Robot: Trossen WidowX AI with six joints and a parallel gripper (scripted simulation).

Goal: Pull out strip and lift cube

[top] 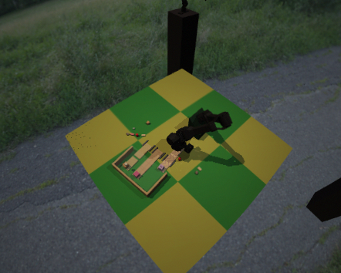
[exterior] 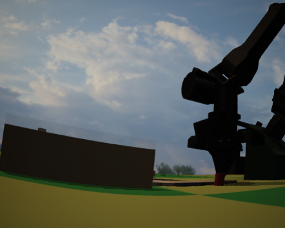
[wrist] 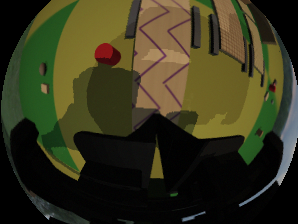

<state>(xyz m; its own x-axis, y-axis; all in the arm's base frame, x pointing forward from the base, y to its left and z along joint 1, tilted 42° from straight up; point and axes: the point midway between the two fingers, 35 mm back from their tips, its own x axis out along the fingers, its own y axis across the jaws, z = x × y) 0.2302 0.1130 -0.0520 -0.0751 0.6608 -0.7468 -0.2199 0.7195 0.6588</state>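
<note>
Now: gripper tip 9 cm short of the tan strip and 2 cm to the right of it. The rest, counted from my gripper tip: labelled cube (19 cm ahead, 4 cm to the left, 2 cm above); then small piece (20 cm to the left, 1 cm behind).
</note>
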